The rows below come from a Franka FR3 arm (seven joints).
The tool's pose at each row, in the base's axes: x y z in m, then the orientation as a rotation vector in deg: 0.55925 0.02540 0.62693 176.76 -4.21 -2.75; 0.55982 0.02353 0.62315 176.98 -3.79 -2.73; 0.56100 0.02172 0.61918 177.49 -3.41 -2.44; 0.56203 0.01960 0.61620 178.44 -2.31 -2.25; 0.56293 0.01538 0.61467 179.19 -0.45 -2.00; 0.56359 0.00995 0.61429 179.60 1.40 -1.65
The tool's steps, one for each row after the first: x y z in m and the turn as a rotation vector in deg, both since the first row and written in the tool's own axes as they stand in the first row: 0.00077 0.00163 0.00386 0.21 0.02 -0.28; 0.00216 0.00315 0.00788 0.70 0.20 -0.53; 0.00338 0.00505 0.01093 1.63 0.33 -1.26; 0.00452 0.00914 0.01266 2.34 0.51 -2.46; 0.00546 0.01450 0.01332 2.74 0.76 -3.64
